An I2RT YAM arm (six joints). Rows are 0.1 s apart.
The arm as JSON. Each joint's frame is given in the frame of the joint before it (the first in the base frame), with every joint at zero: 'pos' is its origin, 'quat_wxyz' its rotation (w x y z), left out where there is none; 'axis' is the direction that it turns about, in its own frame. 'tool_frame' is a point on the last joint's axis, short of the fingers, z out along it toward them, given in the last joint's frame.
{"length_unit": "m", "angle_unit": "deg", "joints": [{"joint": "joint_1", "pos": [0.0, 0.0, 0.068], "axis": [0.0, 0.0, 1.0]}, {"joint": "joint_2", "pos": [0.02, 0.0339, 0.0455], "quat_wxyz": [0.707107, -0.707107, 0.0, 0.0], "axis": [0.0, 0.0, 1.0]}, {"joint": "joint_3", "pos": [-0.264, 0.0, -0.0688], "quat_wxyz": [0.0, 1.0, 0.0, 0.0], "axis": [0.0, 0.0, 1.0]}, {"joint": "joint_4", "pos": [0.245, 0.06, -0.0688], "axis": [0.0, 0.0, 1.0]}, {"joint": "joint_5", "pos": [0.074, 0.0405, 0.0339], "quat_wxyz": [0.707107, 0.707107, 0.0, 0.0], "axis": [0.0, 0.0, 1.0]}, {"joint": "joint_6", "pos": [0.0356, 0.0, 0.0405], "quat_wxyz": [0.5, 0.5, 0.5, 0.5], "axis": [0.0, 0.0, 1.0]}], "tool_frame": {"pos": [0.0, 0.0, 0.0], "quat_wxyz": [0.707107, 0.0, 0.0, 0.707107]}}
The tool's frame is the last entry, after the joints.
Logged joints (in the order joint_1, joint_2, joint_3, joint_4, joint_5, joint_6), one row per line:
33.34 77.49 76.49 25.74 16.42 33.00
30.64 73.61 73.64 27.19 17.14 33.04
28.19 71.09 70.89 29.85 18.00 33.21
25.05 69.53 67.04 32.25 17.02 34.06
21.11 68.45 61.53 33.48 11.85 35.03
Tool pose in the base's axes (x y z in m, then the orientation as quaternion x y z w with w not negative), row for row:
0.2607 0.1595 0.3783 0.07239 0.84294 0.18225 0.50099
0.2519 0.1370 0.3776 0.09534 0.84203 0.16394 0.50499
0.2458 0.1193 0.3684 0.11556 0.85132 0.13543 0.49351
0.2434 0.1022 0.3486 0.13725 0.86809 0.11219 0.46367
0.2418 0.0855 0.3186 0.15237 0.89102 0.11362 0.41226
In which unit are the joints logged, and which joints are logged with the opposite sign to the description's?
The joints are logged in degrees. Opposite sign: joint_4.
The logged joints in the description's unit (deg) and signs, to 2 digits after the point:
33.34 77.49 76.49 -25.74 16.42 33.00
30.64 73.61 73.64 -27.19 17.14 33.04
28.19 71.09 70.89 -29.85 18.00 33.21
25.05 69.53 67.04 -32.25 17.02 34.06
21.11 68.45 61.53 -33.48 11.85 35.03

